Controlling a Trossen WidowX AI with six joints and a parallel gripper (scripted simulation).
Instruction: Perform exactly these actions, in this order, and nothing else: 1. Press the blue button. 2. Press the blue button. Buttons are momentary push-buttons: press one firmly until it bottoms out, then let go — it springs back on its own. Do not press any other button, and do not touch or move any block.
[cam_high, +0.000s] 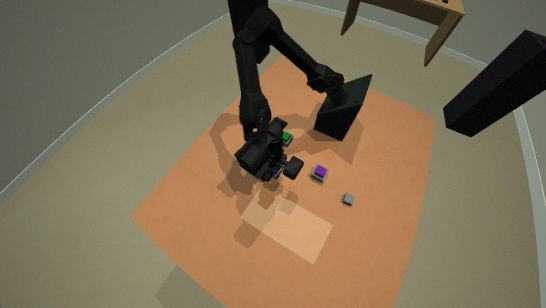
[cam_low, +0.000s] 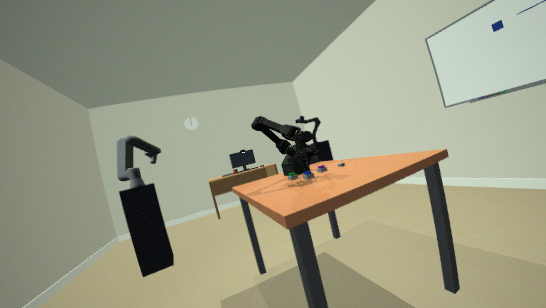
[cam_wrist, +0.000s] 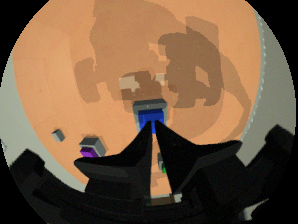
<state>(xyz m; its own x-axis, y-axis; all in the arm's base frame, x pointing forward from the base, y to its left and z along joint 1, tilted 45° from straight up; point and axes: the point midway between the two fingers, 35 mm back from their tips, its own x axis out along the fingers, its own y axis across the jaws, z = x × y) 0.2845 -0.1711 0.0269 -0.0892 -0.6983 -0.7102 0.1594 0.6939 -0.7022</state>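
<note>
Now: the blue button 1 cm below my gripper tip. Round my gripper tip: small grey block (28 cm to the left, 3 cm below); purple button (16 cm to the left, 6 cm behind, 1 cm below); green button (14 cm behind, 1 cm to the right, 1 cm below).
</note>
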